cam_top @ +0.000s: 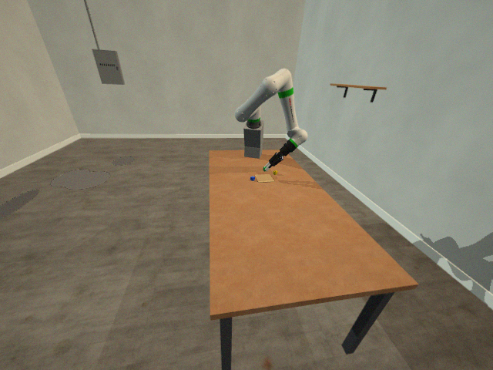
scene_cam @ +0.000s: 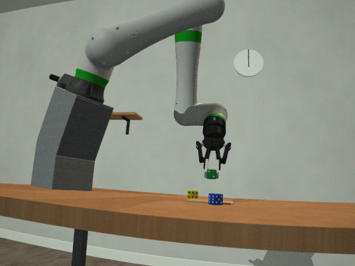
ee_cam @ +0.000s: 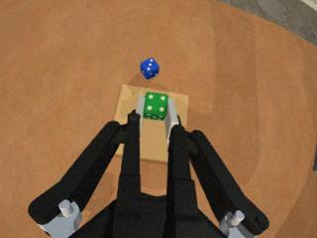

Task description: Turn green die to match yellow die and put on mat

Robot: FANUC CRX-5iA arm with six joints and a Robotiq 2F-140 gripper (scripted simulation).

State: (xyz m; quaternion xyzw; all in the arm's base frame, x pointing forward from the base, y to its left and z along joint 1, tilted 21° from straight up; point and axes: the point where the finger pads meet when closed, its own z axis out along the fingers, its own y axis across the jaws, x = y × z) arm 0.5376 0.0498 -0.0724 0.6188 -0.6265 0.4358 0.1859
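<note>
The green die lies 20 mm to the right of my hand and 20 mm below it. Round my hand: blue die 130 mm to the right, 90 mm below, 30 mm ahead; yellow die 100 mm to the left, 90 mm below, 80 mm behind; tan mat 110 mm below, 20 mm to the right.
</note>
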